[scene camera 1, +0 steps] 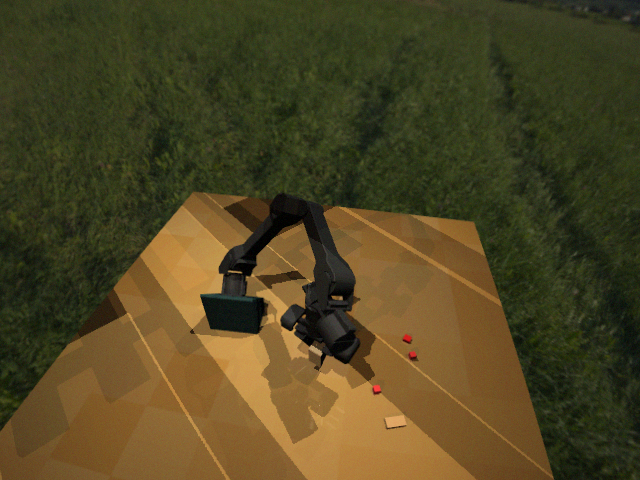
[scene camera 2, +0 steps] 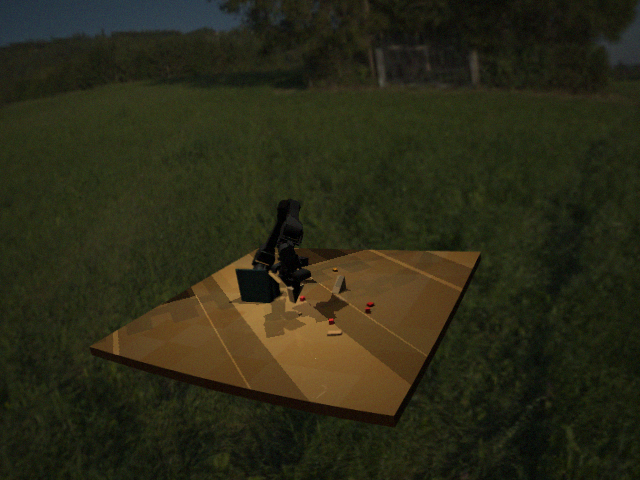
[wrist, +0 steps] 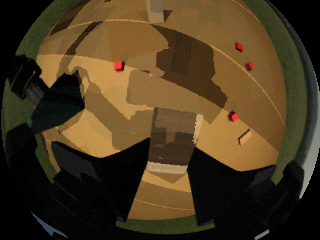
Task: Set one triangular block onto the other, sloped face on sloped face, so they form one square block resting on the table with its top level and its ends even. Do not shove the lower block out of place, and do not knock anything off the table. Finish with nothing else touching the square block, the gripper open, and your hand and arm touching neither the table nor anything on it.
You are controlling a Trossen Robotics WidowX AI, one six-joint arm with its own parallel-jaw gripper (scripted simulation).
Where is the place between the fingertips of the gripper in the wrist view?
168, 144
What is the gripper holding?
A triangular block.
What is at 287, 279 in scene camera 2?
The gripper.
